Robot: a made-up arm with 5 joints. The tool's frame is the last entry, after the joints.
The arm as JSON. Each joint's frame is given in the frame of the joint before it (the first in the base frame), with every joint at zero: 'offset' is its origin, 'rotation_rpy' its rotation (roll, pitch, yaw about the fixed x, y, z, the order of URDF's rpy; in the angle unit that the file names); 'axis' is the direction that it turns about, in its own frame. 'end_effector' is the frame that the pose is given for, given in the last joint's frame.
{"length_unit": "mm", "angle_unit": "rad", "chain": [
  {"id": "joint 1", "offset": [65.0, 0.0, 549.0], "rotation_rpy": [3.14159, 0.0, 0.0], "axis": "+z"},
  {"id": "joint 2", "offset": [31.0, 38.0, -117.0], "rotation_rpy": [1.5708, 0.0, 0.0], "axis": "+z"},
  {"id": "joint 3", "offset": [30.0, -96.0, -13.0], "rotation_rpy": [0.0, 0.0, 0.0], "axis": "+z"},
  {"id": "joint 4", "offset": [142.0, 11.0, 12.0], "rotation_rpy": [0.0, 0.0, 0.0], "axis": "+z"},
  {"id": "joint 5", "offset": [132.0, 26.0, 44.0], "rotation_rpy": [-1.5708, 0.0, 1.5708], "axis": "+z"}
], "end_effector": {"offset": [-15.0, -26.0, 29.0], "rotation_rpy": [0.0, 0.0, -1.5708]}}
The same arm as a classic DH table. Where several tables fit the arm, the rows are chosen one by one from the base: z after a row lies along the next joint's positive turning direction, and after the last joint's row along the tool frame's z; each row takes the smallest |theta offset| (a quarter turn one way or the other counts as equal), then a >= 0, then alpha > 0; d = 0 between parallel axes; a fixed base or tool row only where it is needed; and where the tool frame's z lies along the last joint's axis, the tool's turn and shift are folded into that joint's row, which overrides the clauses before.
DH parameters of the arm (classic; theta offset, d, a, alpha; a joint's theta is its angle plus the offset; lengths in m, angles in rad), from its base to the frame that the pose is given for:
base (fixed): 0 0 0.065 3.1416
joint 1: 0 -0.666 0.031 1.5708
joint 2: -1.2679 0 0.1006 0
joint 3: 1.3452 0 0.1424 0
joint 4: 1.4935 0.005 0.026 -1.5708
joint 5: 1.0475 0 -0.03 0
tool (fixed): -2.6183 -0.103 0 0

